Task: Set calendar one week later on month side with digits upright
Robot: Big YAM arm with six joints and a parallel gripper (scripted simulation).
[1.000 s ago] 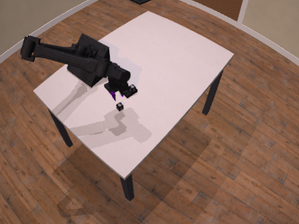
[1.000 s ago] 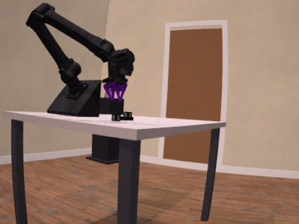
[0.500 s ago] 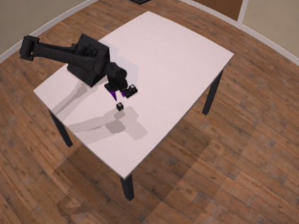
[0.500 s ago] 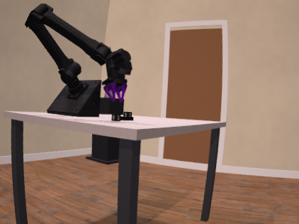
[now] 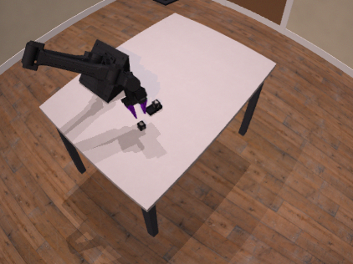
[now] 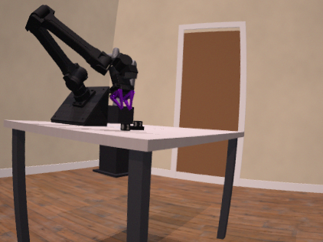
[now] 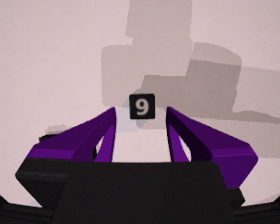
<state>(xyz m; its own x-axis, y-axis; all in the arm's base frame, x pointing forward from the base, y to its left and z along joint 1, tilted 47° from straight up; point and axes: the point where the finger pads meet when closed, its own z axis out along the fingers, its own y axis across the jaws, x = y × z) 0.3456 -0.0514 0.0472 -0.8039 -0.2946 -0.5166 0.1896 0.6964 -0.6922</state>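
Right now the black date cube is 80 mm below my hand and 10 mm ahead of it. The rest, counted from my hand: black tray 110 mm to the left, 80 mm below, 30 mm behind.
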